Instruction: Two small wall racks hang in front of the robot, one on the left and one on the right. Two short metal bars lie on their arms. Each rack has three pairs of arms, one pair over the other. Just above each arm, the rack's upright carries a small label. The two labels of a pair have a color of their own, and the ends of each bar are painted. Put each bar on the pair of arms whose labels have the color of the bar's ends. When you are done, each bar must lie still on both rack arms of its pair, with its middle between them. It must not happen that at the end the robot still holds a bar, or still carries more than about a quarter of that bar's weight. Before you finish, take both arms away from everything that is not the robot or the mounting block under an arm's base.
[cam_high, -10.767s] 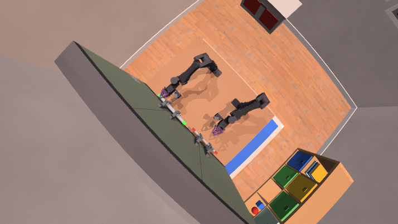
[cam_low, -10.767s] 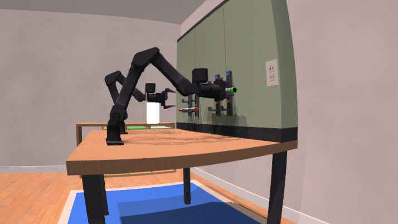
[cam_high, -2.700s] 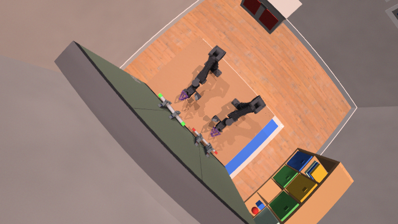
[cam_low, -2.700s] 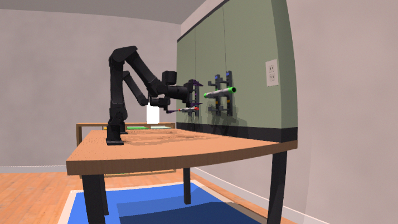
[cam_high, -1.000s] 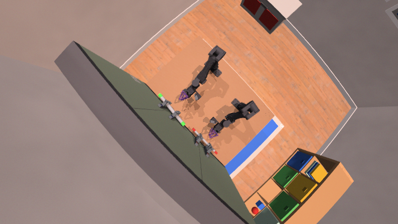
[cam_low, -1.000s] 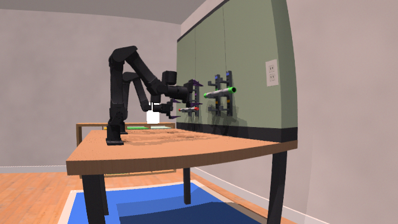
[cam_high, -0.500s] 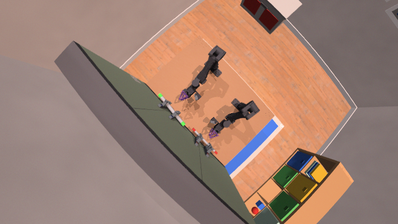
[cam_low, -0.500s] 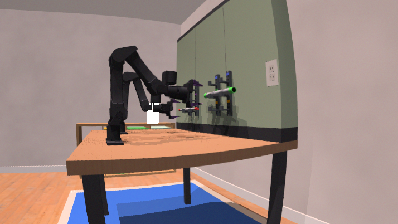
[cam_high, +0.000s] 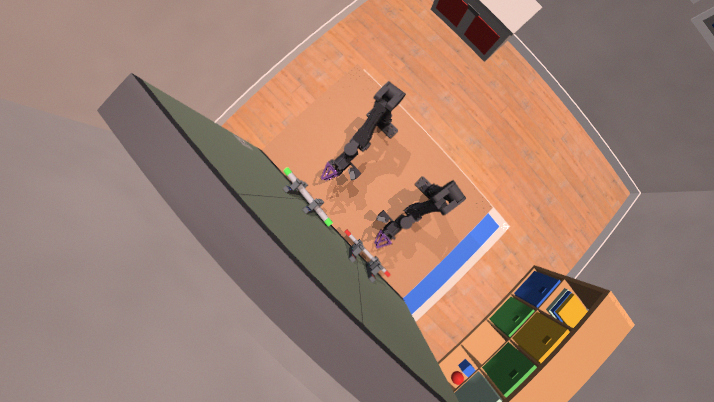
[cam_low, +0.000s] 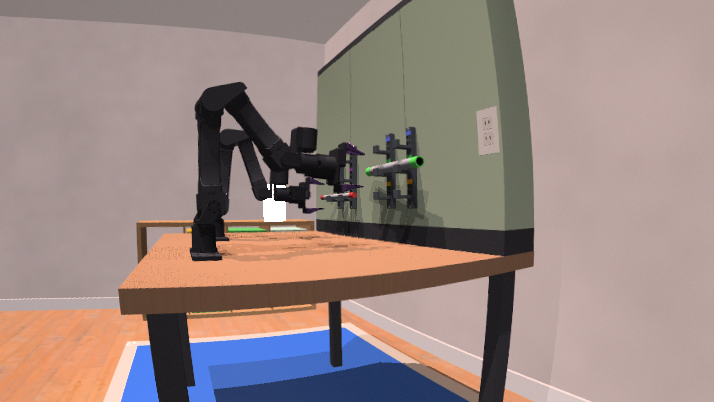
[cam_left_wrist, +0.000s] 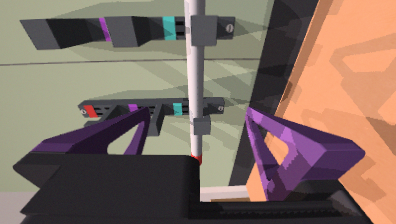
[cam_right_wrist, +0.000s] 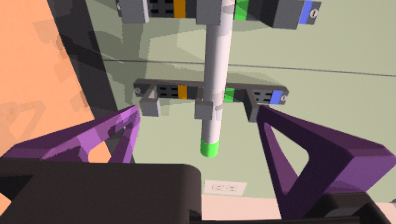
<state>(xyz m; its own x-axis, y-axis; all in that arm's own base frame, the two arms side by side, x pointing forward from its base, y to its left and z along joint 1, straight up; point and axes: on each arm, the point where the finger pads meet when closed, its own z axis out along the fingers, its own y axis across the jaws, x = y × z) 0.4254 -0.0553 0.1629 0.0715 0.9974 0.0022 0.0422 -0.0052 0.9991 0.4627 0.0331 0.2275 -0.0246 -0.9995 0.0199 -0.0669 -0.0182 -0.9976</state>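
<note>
Right now my left hand is 60 mm short of the red-ended bar and 10 mm to the right of it. Round my left hand: black strip 150 mm ahead, 200 mm to the right, 130 mm below; green wall panel 210 mm ahead, 190 mm to the right, 260 mm above; green-ended bar 130 mm ahead, 380 mm to the right, 80 mm above.
</note>
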